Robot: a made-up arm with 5 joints.
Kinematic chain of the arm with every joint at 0, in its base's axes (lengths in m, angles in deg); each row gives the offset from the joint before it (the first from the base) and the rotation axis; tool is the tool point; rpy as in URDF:
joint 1: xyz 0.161 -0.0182 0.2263 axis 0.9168 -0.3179 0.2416
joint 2: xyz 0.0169 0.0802 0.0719 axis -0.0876 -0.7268 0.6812
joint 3: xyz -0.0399 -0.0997 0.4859 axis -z
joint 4: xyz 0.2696 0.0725 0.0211 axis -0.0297 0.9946 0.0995
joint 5: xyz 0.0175 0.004 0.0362 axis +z
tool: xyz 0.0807 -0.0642 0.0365 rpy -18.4 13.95 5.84
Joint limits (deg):
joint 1: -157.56..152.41
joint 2: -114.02..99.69
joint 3: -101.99..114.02
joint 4: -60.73..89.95
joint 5: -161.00..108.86
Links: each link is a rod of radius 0.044 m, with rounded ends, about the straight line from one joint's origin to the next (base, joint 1, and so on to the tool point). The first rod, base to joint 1, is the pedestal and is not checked.
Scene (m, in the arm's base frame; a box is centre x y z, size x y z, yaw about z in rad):
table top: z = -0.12
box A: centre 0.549 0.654 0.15 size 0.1 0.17 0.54 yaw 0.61
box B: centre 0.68 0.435 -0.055 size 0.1 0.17 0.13 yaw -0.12
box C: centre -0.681 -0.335 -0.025 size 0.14 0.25 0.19 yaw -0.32
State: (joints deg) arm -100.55 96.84 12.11 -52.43 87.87
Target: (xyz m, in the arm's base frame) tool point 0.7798 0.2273 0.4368
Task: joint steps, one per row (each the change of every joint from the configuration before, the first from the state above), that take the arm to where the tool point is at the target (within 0.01 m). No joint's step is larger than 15 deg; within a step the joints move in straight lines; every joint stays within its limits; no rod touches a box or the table.
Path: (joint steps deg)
1: 9.35 -4.19 8.90 13.15 -0.20
2: 9.35 -4.20 8.90 13.14 -0.20
3: 9.35 -4.19 8.90 13.15 -0.19
4: 9.36 -4.20 8.90 13.15 -0.20
5: 9.35 -4.19 8.89 13.15 -0.20
6: -3.71 -13.24 -4.51 3.66 -2.95
7: -3.71 -13.24 -4.51 3.67 -2.95
8: -3.71 -13.24 -4.52 3.67 -2.94
9: -3.71 -13.24 -4.51 3.67 -2.95
10: -3.71 -13.24 -4.52 3.66 -2.95
11: -3.71 -13.24 -4.51 3.67 -2.95

